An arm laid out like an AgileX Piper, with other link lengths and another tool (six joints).
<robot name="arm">
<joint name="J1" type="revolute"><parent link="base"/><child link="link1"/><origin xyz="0 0 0.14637" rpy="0 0 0"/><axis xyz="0 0 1"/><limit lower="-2.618" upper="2.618"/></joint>
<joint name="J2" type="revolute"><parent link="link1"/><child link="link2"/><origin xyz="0 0 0" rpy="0 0 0"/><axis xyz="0 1 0"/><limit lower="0" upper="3.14"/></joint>
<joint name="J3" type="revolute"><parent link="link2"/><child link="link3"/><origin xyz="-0.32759 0 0.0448" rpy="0 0 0"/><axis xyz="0 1 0"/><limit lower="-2.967" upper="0"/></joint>
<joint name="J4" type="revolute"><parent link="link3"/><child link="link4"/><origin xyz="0.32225 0 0.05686" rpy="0 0 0"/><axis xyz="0.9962 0 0.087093"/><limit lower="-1.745" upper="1.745"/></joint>
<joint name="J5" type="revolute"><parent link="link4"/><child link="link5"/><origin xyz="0 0 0" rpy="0 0 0"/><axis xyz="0 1 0"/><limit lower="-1.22" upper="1.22"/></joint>
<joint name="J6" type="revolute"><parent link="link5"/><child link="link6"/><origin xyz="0.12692 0 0.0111" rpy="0 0 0"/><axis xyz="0.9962 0 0.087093"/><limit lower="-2.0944" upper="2.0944"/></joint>
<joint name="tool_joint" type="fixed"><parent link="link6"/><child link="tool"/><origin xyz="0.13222 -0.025 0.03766" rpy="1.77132 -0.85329 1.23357"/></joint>
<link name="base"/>
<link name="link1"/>
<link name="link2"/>
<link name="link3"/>
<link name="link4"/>
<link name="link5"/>
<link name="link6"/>
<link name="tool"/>
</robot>
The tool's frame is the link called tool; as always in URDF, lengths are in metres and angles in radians.
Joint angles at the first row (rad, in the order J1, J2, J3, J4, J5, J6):
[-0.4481 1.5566 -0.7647 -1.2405 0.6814 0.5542]
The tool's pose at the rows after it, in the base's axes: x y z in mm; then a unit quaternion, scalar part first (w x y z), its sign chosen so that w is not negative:
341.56 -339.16 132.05 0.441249 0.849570 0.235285 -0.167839
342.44 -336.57 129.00 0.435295 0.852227 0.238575 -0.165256
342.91 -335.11 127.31 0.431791 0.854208 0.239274 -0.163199
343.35 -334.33 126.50 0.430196 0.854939 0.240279 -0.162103
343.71 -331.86 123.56 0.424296 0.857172 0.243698 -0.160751
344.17 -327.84 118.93 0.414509 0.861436 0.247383 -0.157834
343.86 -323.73 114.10 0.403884 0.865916 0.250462 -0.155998
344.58 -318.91 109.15 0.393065 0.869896 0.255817 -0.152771
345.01 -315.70 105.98 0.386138 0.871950 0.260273 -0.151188
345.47 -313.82 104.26 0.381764 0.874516 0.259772 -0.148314
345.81 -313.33 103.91 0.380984 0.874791 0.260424 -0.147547
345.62 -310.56 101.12 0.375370 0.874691 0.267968 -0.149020
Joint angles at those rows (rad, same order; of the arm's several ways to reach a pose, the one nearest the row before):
[-0.4481 1.5566 -0.7648 -1.2188 0.6699 0.5307]
[-0.4481 1.5566 -0.7648 -1.1983 0.6610 0.5135]
[-0.4480 1.5566 -0.7647 -1.1865 0.6559 0.5064]
[-0.4481 1.5566 -0.7648 -1.1809 0.6528 0.5018]
[-0.4481 1.5566 -0.7647 -1.1595 0.6465 0.4823]
[-0.4480 1.5566 -0.7648 -1.1239 0.6370 0.4541]
[-0.4481 1.5566 -0.7647 -1.0847 0.6304 0.4235]
[-0.4481 1.5566 -0.7647 -1.0435 0.6205 0.3876]
[-0.4481 1.5566 -0.7647 -1.0161 0.6149 0.3613]
[-0.4481 1.5566 -0.7647 -1.0001 0.6100 0.3534]
[-0.4481 1.5566 -0.7648 -0.9968 0.6082 0.3504]
[-0.4481 1.5566 -0.7647 -0.9726 0.6071 0.3175]

